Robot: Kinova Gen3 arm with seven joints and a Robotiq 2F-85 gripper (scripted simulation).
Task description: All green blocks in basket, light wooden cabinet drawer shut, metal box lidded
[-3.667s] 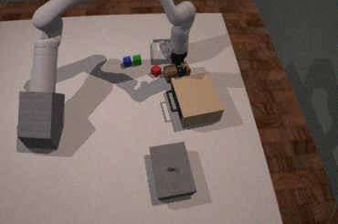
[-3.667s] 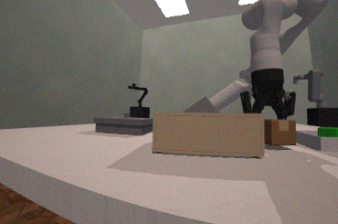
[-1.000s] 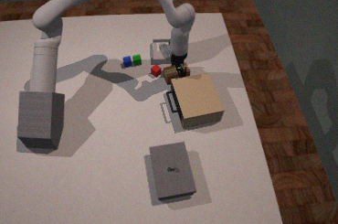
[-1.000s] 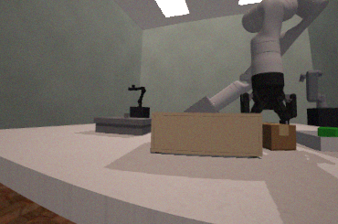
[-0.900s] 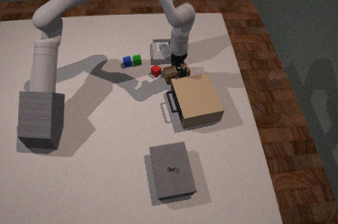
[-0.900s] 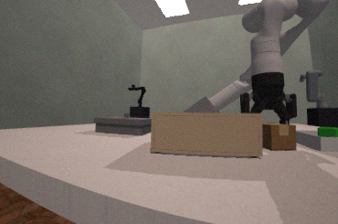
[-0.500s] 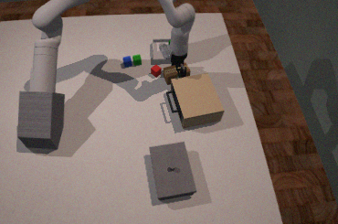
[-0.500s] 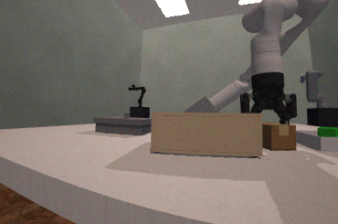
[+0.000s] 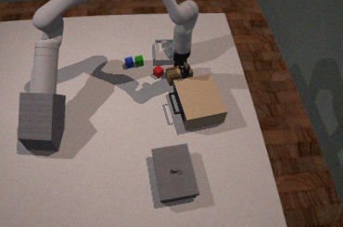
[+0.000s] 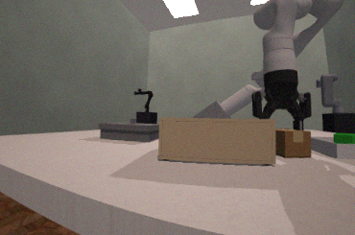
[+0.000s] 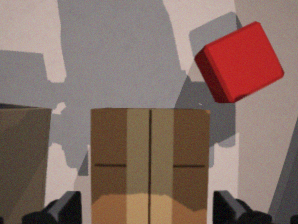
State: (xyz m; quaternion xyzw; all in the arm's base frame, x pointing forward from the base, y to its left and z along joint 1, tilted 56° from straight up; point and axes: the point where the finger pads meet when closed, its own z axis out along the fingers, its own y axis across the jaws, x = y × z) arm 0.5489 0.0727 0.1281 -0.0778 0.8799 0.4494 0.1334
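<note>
My gripper is now 1 cm above the cardboard box. Also, from my hand: basket 16 cm to the left, 4 cm below, 3 cm behind; light wooden cabinet 16 cm to the right, 5 cm ahead, 1 cm below; red block 9 cm behind, 3 cm to the left, 3 cm below.
</note>
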